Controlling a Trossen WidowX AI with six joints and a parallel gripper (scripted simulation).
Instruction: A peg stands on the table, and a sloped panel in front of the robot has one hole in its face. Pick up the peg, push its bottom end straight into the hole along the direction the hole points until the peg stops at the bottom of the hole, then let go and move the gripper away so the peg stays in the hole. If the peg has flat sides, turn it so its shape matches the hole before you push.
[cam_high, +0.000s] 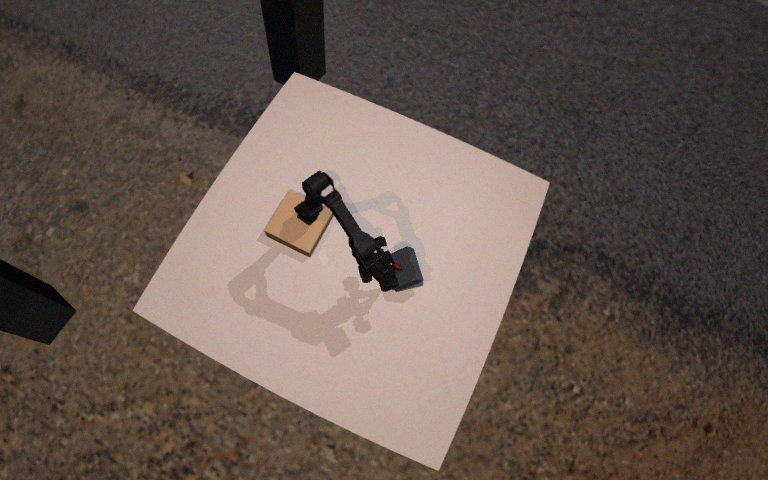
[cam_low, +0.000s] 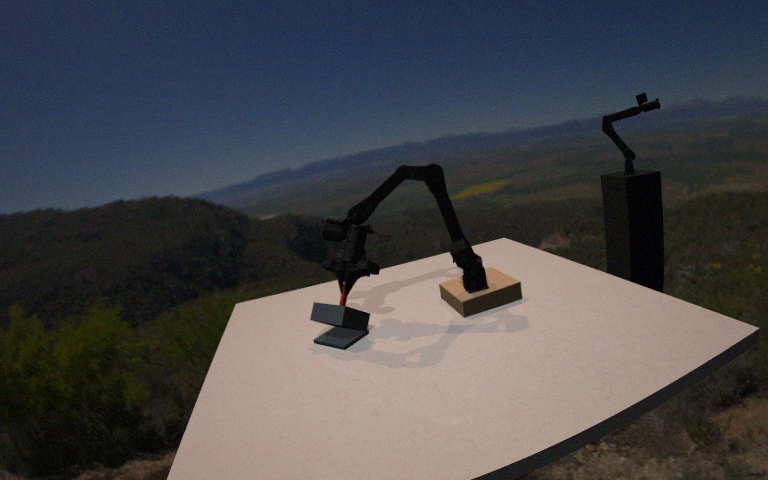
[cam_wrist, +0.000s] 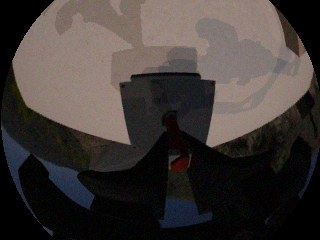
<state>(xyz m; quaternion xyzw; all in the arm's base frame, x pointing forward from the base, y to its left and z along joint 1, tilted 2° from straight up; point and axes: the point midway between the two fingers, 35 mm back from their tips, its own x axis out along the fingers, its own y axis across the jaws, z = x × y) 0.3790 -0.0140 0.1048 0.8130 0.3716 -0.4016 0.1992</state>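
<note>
Now: the sloped panel 2 cm ahead of my gripper tip, 3 cm to the left of it and 6 cm below it. The rest, counted from my gripper tip: red peg (1 cm behind, 1 cm to the right, 1 cm above).
</note>
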